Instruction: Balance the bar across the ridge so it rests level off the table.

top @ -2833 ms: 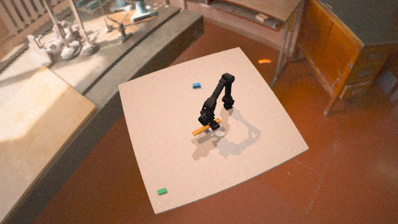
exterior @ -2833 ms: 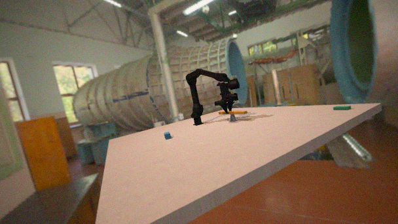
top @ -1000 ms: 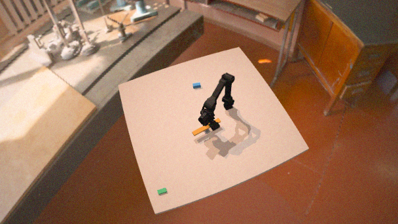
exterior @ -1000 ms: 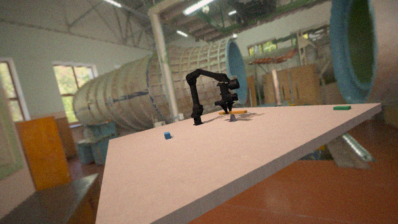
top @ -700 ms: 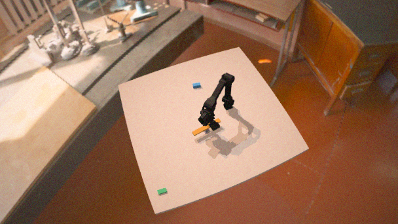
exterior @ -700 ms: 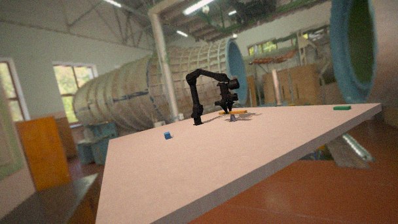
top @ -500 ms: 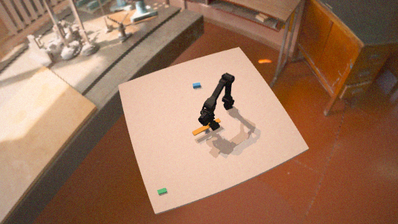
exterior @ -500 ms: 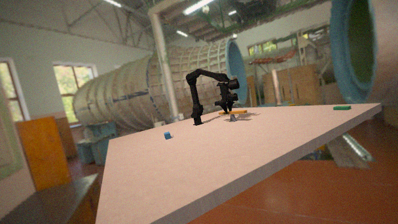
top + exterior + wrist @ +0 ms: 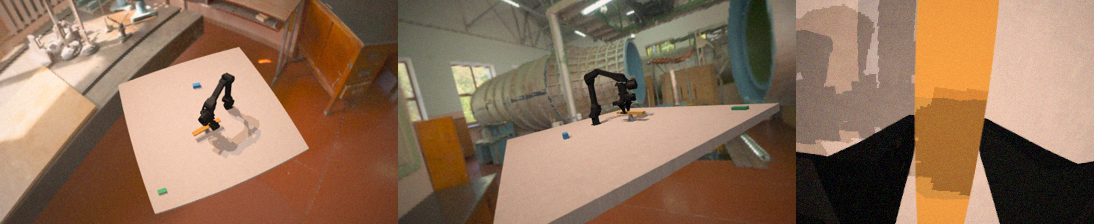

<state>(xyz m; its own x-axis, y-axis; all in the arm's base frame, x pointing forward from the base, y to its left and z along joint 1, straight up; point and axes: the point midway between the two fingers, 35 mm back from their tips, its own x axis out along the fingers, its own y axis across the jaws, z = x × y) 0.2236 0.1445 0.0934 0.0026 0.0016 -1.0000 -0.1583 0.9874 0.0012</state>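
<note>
Right now my gripper tip is 3 cm short of the orange bar. Round my gripper tip: green block 52 cm ahead, 36 cm to the left, 5 cm below; then blue block 6 cm behind, 45 cm to the right, 4 cm below.
</note>
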